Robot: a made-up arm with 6 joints. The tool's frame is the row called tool. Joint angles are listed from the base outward.
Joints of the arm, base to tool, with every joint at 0 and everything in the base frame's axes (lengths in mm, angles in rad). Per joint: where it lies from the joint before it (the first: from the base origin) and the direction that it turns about. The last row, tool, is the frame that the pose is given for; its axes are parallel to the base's.
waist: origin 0 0 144 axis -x
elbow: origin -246 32 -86 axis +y
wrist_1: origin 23 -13 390 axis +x
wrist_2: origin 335 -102 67 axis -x
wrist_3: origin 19 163 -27 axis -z
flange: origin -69 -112 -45 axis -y
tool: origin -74 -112 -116
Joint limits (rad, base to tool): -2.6..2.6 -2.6..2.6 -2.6..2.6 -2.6..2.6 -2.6..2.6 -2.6..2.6
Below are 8 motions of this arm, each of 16 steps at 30 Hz.
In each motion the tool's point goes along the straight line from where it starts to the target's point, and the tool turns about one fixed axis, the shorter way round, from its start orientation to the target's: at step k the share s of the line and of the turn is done. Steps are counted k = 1, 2, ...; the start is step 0. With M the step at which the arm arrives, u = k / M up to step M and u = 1 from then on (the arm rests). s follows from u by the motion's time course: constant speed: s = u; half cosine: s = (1 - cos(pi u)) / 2; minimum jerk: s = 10 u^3 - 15 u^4 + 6 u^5.
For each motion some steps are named. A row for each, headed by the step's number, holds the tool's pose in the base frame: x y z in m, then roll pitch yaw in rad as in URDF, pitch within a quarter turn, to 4 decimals.
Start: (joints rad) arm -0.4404 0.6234 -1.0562 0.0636 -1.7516 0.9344
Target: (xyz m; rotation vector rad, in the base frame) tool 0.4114 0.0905 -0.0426 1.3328 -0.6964 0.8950
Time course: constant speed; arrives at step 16
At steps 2, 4, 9, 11, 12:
2: 0.3953 0.0380 -0.0860 0.6965 -0.4568 1.6490
4: 0.3976 0.0455 -0.0798 0.7079 -0.5613 1.5172
9: 0.4033 0.0642 -0.0643 0.8257 -0.8067 1.1249
11: 0.4056 0.0717 -0.0581 0.9222 -0.8902 0.9262
12: 0.4068 0.0755 -0.0550 0.9839 -0.9265 0.8144

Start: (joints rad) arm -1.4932 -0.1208 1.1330 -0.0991 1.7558 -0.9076
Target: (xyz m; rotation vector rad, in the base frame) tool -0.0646 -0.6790 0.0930 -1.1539 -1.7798 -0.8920
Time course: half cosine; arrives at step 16
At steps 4, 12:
4: -0.1245 -0.6131 0.2882 -3.0819 -0.5928 1.6359
12: -0.0749 -0.6677 0.1265 2.9680 -1.0403 2.0262

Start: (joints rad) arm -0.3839 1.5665 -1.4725 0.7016 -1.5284 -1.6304
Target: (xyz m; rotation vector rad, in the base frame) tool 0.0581 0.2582 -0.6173 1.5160 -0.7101 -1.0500
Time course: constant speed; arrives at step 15
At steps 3, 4, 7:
3: 0.2289 0.3272 -0.4810 1.8008 0.2893 -0.9225
4: 0.2147 0.3215 -0.4924 1.7813 0.2869 -0.9392
7: 0.1720 0.3042 -0.5264 1.7230 0.2778 -0.9887

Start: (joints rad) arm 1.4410 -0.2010 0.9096 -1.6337 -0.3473 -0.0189
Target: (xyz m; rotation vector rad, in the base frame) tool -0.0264 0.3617 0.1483 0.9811 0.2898 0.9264
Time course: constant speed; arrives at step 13
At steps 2, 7, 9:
2: -0.0257 0.4164 0.1160 1.0448 -0.3060 0.4656
7: -0.0260 0.3915 0.1307 1.0041 -0.2534 0.6732
9: -0.0261 0.3816 0.1366 0.9912 -0.2304 0.7548

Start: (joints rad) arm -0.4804 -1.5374 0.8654 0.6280 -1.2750 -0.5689
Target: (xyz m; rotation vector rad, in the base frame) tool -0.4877 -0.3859 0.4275 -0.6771 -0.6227 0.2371
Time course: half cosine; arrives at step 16
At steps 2, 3, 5, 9, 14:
2: -0.4389 -0.3475 0.4754 -1.1486 -0.6755 1.0878
3: -0.4412 -0.3494 0.4731 -1.1286 -0.6703 1.0544
5: -0.4482 -0.3549 0.4662 -1.0709 -0.6517 0.9564
9: -0.4673 -0.3699 0.4475 -0.9323 -0.5803 0.7057
14: -0.4858 -0.3844 0.4294 -0.8269 -0.4874 0.4866

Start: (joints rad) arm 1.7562 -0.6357 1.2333 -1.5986 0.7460 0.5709
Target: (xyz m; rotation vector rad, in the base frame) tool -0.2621 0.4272 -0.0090 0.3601 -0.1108 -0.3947
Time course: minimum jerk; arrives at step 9
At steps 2, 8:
2: -0.4077 0.4450 0.1085 0.6389 0.3174 -0.2880
8: -0.2639 0.4274 -0.0075 0.3757 -0.0315 -0.4053

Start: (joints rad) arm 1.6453 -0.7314 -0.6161 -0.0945 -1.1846 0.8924
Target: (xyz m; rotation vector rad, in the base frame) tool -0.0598 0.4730 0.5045 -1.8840 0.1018 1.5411
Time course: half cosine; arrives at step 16
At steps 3, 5, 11, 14, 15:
3: -0.0222 0.5217 0.2104 -0.8552 1.1819 1.7024
5: -0.0279 0.5143 0.2547 -0.9955 1.1879 1.5646
11: -0.0507 0.4848 0.4331 -1.5287 1.1402 1.0415
14: -0.0582 0.4750 0.4923 -1.6682 1.1033 0.9053
15: -0.0594 0.4735 0.5014 -1.6878 1.0969 0.8862

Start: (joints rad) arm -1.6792 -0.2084 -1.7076 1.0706 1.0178 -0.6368
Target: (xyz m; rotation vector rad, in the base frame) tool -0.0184 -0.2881 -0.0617 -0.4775 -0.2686 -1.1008
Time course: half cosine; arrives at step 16
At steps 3, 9, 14, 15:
3: -0.2512 -0.4100 -0.0473 -0.5188 -0.3452 -1.2840
9: -0.1207 -0.3417 -0.0554 -0.3750 -0.3991 -1.1594
14: -0.0281 -0.2932 -0.0611 -0.2756 -0.4470 -1.0747
15: -0.0208 -0.2894 -0.0615 -0.2679 -0.4511 -1.0682

